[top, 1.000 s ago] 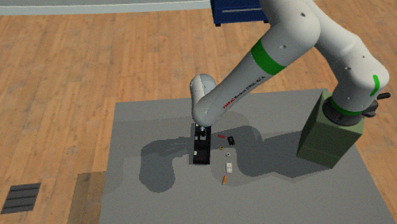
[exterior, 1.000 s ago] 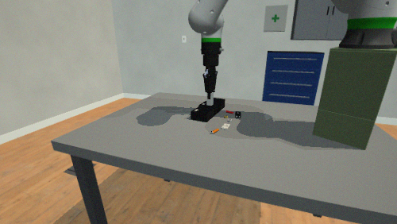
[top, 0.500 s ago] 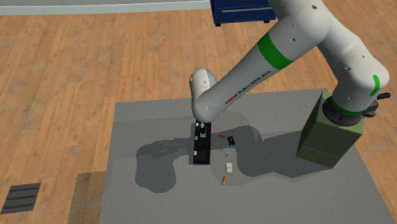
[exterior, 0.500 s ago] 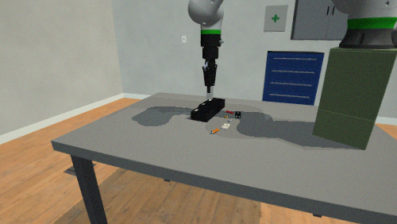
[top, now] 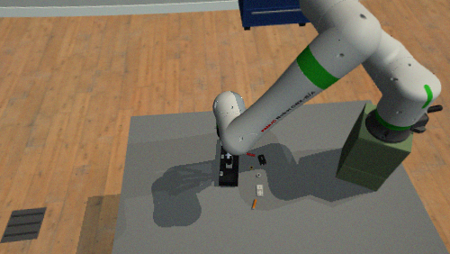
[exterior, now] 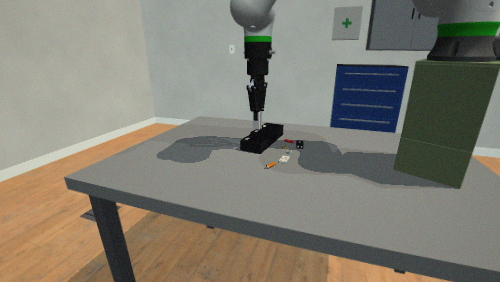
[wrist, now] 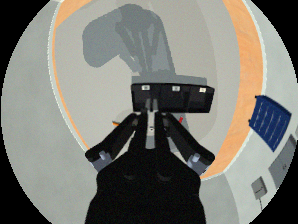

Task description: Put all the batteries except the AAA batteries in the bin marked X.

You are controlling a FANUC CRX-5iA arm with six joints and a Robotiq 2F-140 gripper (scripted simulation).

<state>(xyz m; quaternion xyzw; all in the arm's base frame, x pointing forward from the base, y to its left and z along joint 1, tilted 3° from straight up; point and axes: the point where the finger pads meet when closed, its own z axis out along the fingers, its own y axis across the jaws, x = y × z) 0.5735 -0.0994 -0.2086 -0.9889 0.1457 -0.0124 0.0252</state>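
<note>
The black block battery lies 160 mm behind my hand, 100 mm below it and 20 mm to the right of it. The rest, counted from my hand: tiny round thing 110 mm behind, 100 mm below, 10 mm to the right; grey cell 130 mm behind, 100 mm below, 40 mm to the left; bin strip 90 mm below, 60 mm to the right, 20 mm behind.
</note>
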